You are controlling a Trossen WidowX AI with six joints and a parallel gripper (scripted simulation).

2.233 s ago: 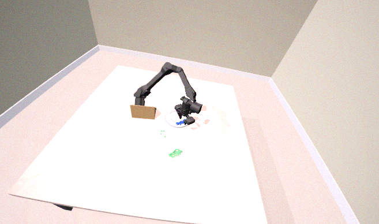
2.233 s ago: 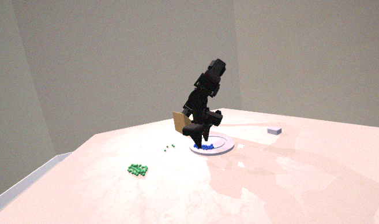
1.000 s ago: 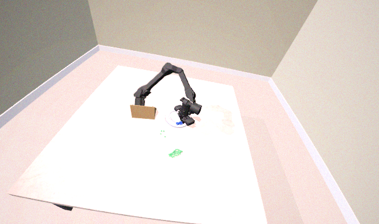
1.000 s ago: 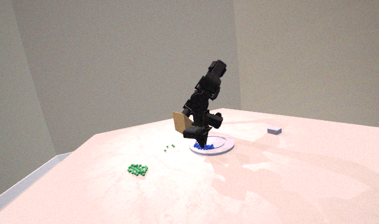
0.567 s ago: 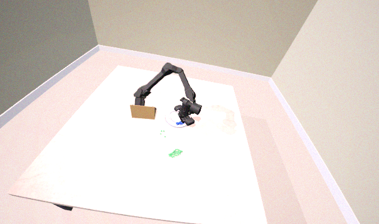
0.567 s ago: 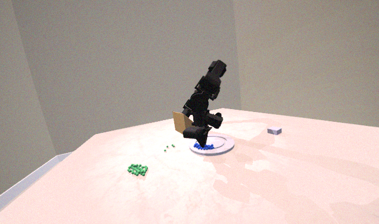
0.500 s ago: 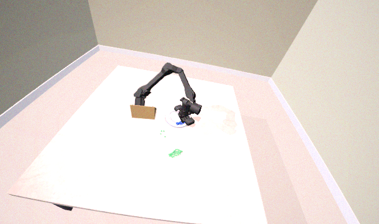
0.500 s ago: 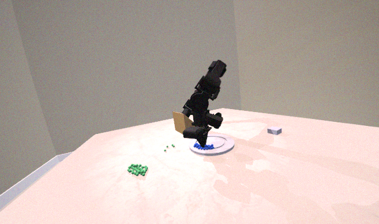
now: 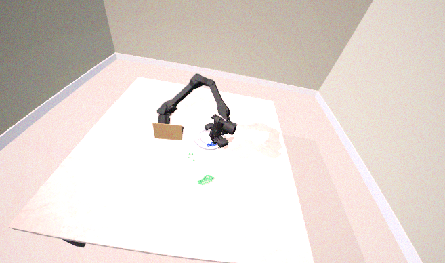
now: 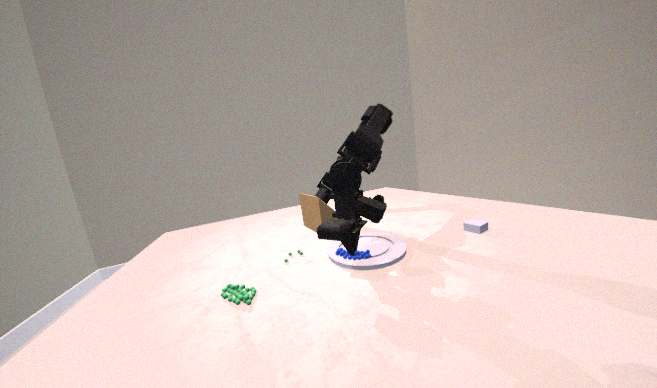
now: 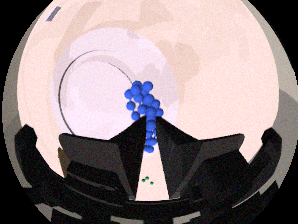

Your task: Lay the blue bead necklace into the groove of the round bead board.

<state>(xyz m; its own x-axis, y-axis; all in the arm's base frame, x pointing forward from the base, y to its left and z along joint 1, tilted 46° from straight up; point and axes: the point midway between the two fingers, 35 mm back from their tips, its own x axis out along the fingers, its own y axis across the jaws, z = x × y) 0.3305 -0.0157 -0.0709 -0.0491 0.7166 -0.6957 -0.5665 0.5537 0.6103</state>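
The round white bead board is 6 cm to the left of my gripper tip, 4 cm behind it and 1 cm below it. Also, from my gripper tip: small grey block: 36 cm to the left, 7 cm ahead, 1 cm below.
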